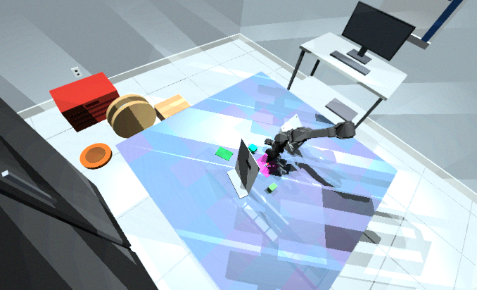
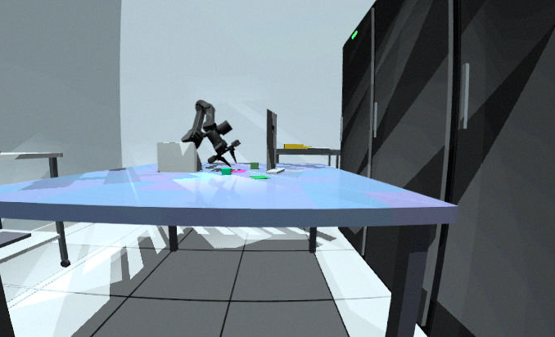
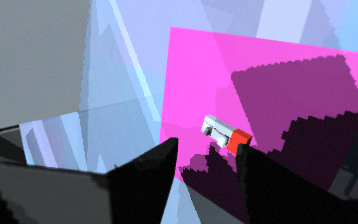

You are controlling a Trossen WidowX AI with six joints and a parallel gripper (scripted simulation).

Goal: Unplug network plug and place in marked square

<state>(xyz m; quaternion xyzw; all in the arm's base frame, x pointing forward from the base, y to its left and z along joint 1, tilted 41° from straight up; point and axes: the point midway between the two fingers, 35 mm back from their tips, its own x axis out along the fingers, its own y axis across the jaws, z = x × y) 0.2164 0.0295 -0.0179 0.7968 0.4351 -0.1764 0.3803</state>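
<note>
The plug lies 20 mm below my gripper tip. From my gripper tip the other things lie so: cyan cube (130 mm to the right, 20 mm below, 20 mm behind); then grey upright panel (200 mm ahead, 110 mm above, 20 mm to the right); then flat magenta square (30 mm below).
</note>
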